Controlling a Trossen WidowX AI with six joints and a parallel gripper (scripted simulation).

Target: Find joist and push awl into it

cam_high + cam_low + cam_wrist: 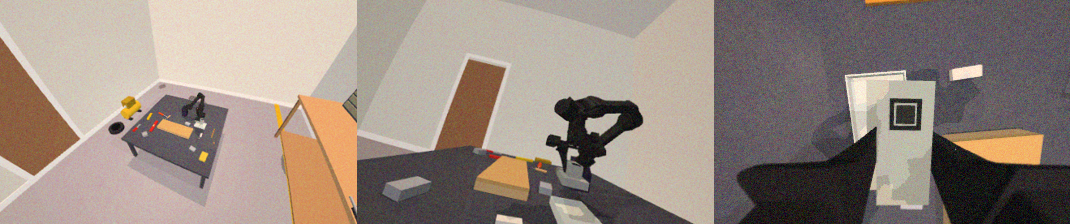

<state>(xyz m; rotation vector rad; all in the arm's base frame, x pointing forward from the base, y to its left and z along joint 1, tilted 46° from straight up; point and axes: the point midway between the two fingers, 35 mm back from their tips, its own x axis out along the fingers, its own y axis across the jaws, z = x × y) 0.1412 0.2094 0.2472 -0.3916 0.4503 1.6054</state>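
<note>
My gripper tip is now 11 cm above the white tray and 3 cm past it. Round my gripper tip: grey stud finder: 2 cm above, 1 cm to the left; square light: 3 cm above, 2 cm to the left; white block: 15 cm ahead, 12 cm below, 9 cm to the left.
</note>
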